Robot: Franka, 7 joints.
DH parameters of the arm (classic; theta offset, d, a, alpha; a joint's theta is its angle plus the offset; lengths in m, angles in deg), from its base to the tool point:
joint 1: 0 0.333 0 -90
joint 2: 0 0 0 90
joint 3: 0 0.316 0.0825 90
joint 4: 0 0 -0.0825 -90
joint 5: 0 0.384 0 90
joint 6: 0 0 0.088 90
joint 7: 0 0.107 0 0
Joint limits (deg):
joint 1: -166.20..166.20
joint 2: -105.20..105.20
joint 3: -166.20..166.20
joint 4: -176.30..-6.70
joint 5: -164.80..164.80
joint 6: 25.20..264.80
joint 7: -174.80..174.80
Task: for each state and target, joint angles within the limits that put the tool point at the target. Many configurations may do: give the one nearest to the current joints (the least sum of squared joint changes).
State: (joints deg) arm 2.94 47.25 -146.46 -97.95 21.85 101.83 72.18
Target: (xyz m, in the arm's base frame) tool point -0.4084 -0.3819 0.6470
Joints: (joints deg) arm 1.71 7.12 -143.41 -98.89 22.71 112.31 72.18
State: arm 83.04 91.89 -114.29 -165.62 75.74 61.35 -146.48
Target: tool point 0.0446 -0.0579 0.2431
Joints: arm 71.93 84.62 -80.59 -176.30 32.98 42.31 -146.48
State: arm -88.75 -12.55 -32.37 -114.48 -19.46 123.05 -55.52
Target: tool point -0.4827 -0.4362 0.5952
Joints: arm -100.67 10.38 -39.87 -93.47 -20.04 133.68 -55.52
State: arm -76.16 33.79 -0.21 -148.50 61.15 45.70 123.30
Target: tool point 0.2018 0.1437 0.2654
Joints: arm -44.58 37.19 43.36 -161.99 65.98 44.86 123.30
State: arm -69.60 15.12 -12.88 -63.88 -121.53 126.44 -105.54
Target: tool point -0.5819 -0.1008 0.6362
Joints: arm -109.83 -5.67 -53.42 -106.30 -114.77 118.01 -105.54
